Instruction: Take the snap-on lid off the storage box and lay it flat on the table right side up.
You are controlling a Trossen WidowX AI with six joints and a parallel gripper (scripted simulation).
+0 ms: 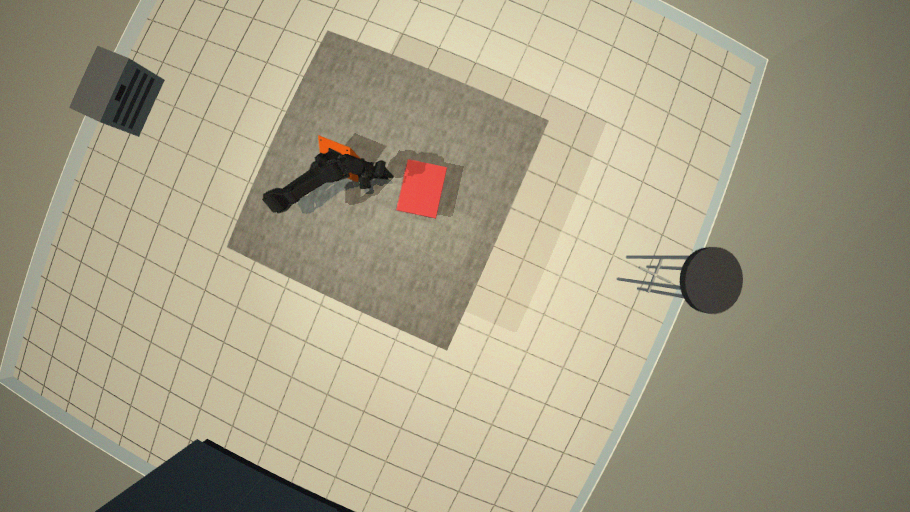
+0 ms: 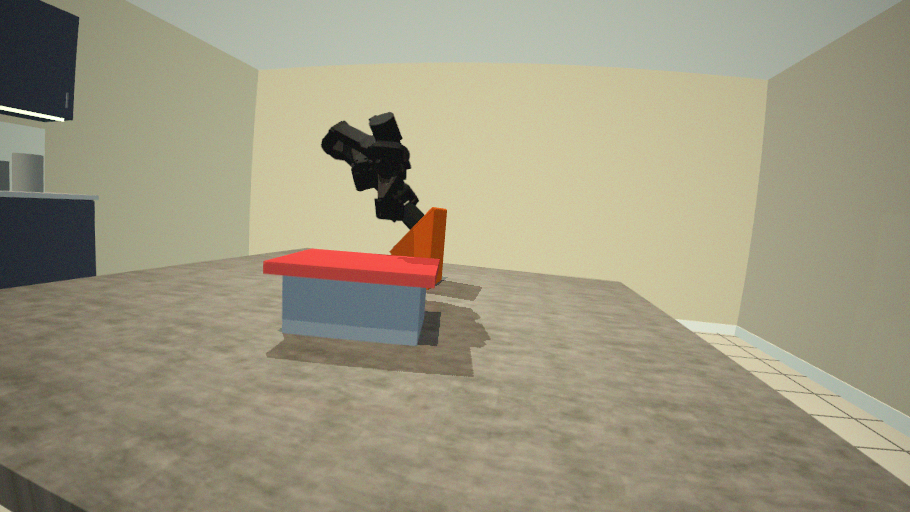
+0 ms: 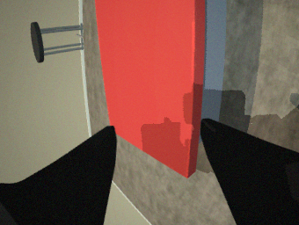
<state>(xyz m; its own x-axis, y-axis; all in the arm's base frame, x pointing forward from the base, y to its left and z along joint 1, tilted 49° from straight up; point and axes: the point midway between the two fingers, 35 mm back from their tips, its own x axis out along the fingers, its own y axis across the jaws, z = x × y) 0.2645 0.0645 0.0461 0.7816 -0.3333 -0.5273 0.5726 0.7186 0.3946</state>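
The red lid is 120 mm ahead of my gripper tip, 30 mm to the left of it and 90 mm below it. Also, from my gripper tip: blue-grey storage box: 120 mm ahead, 30 mm to the left, 140 mm below.
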